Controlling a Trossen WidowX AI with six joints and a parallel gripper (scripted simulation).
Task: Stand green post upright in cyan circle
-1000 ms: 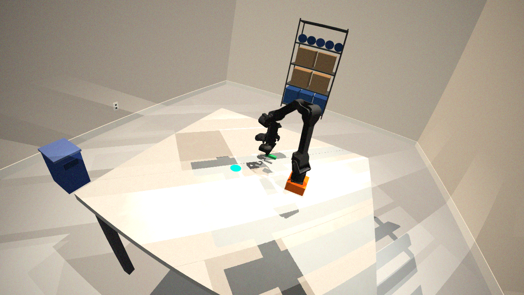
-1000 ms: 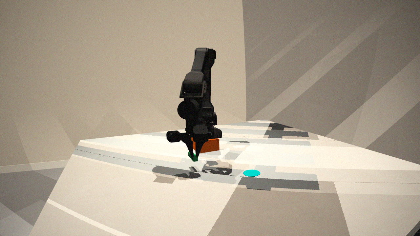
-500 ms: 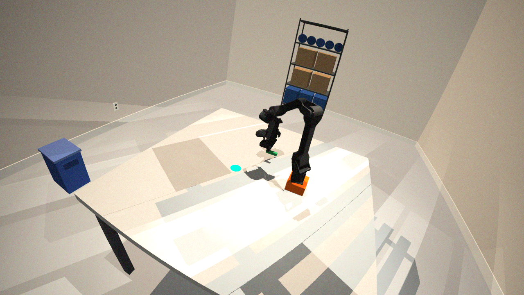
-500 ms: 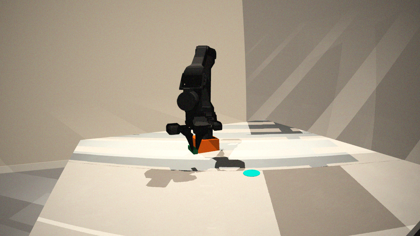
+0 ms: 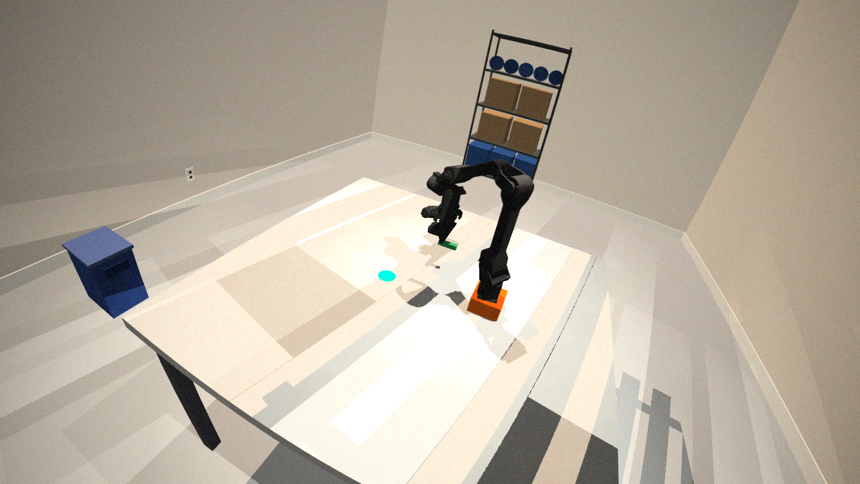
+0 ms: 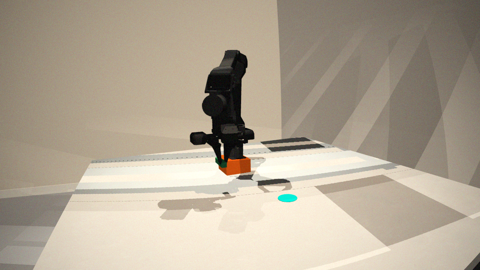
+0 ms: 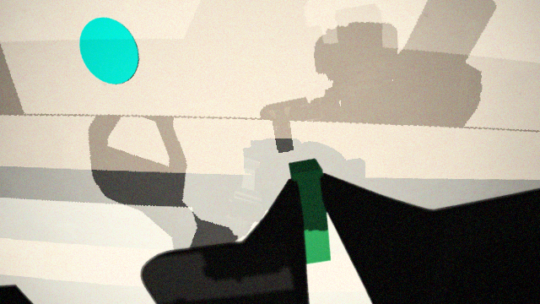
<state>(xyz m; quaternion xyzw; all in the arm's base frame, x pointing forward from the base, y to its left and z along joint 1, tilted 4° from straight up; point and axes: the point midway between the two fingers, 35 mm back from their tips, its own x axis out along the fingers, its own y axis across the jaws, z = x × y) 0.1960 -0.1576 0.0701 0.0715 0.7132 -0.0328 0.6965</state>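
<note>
The cyan circle lies 140 mm to the left of my gripper tip, 140 mm ahead of it and 100 mm below it. Also, from my gripper tip: green post 20 mm behind.
</note>
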